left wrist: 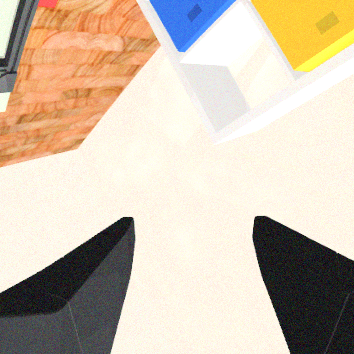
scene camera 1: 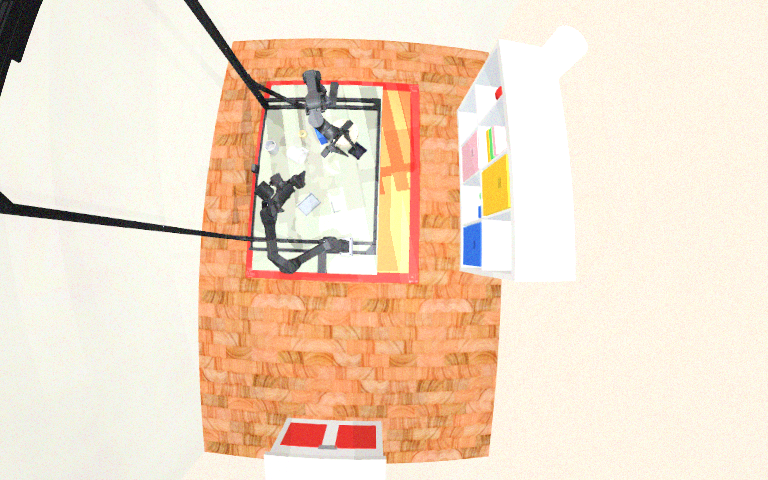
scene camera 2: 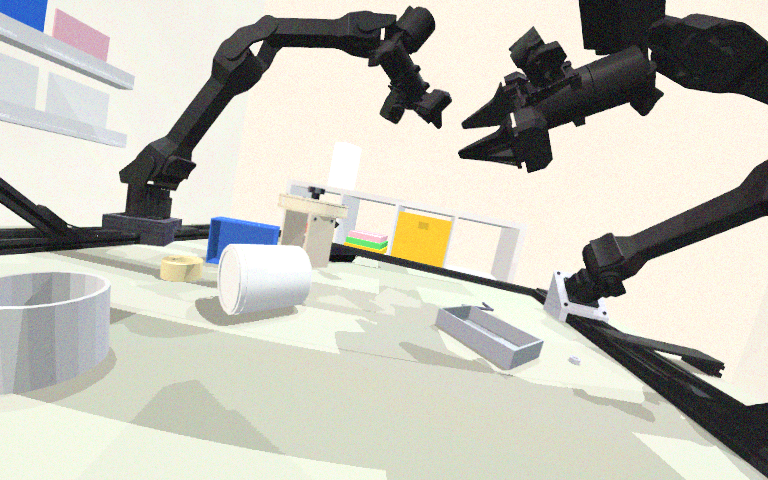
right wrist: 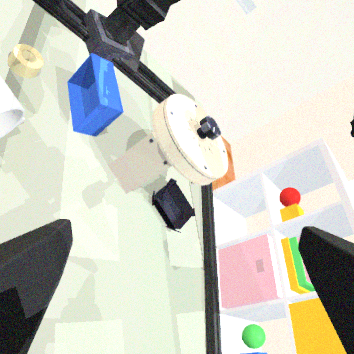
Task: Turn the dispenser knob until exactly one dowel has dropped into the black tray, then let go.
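Pixels of known places: left gripper, fingertip midpoint: [left wrist: 193, 226] [scene camera 1: 352, 152] [scene camera 2: 434, 125]; right gripper, fingertip midpoint: [scene camera 1: 300, 173] [scene camera 2: 460, 139] [right wrist: 188, 234]; left arm's base, origin of the base link: [scene camera 2: 146, 216] [right wrist: 113, 31]; right arm's base, origin of the base link: [scene camera 1: 345, 246] [scene camera 2: 580, 292].
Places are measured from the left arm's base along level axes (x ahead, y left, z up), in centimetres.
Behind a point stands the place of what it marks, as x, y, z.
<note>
The pale dispenser [scene camera 2: 320, 243] [right wrist: 167, 132] @[32.8, -9.7, 9.0] stands at the table's back edge, its black knob [scene camera 2: 316, 192] @[32.6, -3.6, 11.5] [right wrist: 209, 128] @[33.6, -3.3, 12.6] on the round top. The black tray [right wrist: 173, 204] @[41.1, 3.3, -4.5] lies beside its base in the right wrist view; no dowel can be made out inside. In scene camera 2 the tray [scene camera 2: 342, 253] @[43.8, 4.5, -3.7] is partly hidden. My left gripper [scene camera 2: 415, 114] [left wrist: 193, 226] @[57.0, -8.4, 33.7] is partly open and empty, high in the air; its wrist view shows neither dispenser nor tray. My right gripper [scene camera 2: 461, 139] @[47.1, -33.0, 22.7] [right wrist: 188, 234] @[47.1, -33.0, 22.7] is wide open and empty, high above the table, away from the knob.
A blue bin [scene camera 2: 243, 238] @[19.4, -9.6, -0.2] [right wrist: 95, 102] @[19.6, -9.7, -2.8] stands beside the dispenser, with a tape roll [scene camera 2: 181, 268] @[13.3, -23.7, -2.7] [right wrist: 26, 61] @[14.2, -21.8, -2.2] near it. A white cylinder [scene camera 2: 274, 277] @[25.0, -34.7, 0.6] lies in front. A grey round container [scene camera 2: 62, 333] @[12.3, -43.9, -1.2] and a grey rectangular tray [scene camera 2: 475, 339] @[49.5, -42.0, -3.5] stand on the table.
</note>
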